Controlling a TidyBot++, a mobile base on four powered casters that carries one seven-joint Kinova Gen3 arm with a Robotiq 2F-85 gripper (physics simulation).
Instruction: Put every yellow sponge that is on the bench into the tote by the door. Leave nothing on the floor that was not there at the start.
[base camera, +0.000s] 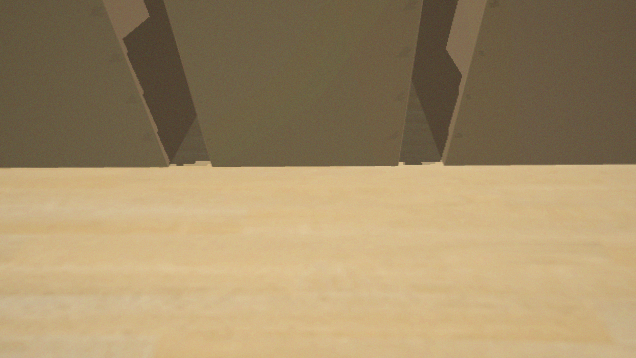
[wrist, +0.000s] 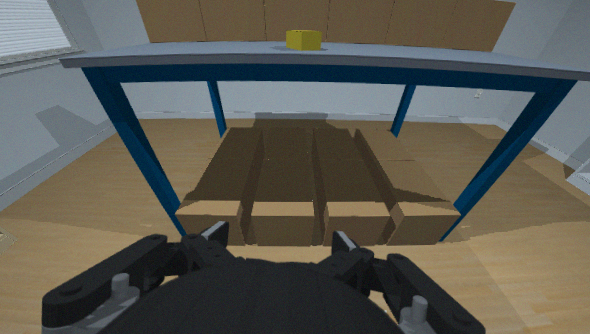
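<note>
A yellow sponge sits on the bench, a grey top on blue legs, near the middle of its front edge in the wrist view. My gripper is open and empty, well in front of the bench and apart from the sponge; its fingertips show at the bottom of the wrist view. The tote and the door do not show in either view.
Several long brown boxes lie side by side on the floor under the bench, with narrow gaps between them. Brown panels stand along the back of the bench top. A window blind is at the upper left.
</note>
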